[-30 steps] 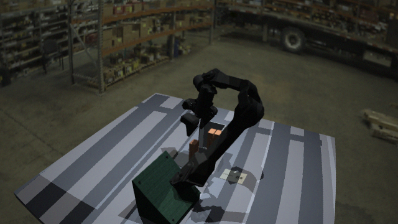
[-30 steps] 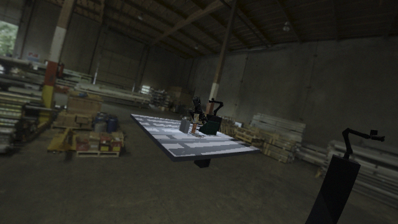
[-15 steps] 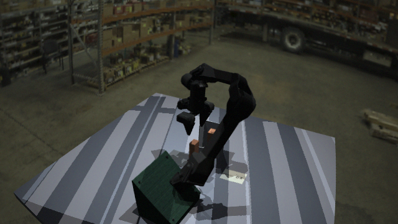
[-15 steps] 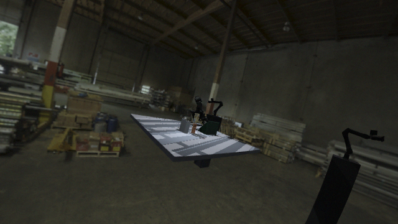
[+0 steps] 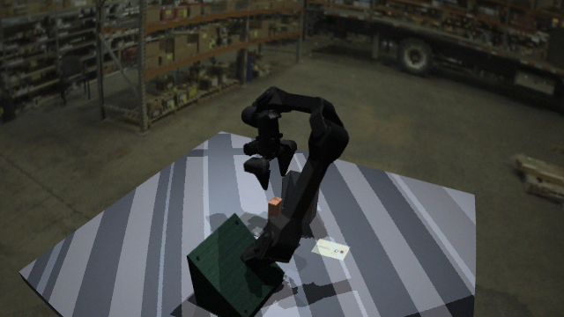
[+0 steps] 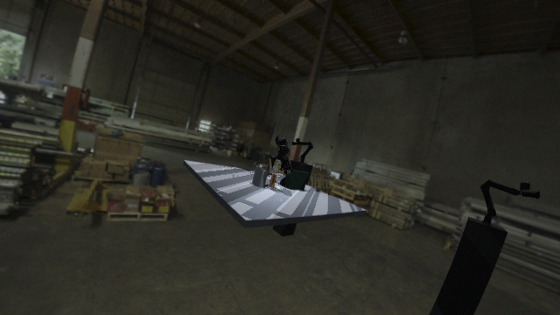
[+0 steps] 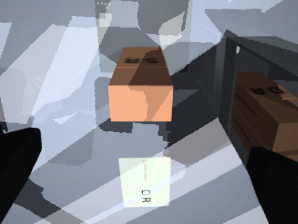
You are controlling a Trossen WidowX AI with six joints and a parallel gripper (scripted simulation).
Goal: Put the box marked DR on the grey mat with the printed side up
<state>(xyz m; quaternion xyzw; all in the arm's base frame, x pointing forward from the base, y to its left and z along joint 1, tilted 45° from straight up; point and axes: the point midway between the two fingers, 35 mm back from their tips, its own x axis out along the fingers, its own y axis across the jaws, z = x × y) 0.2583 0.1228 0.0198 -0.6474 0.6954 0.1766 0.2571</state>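
The grey mat lies 50 mm to the left of my gripper tip and 180 mm below it. From my gripper tip the other things lie so: white card (10 mm behind, 200 mm to the right, 180 mm below).
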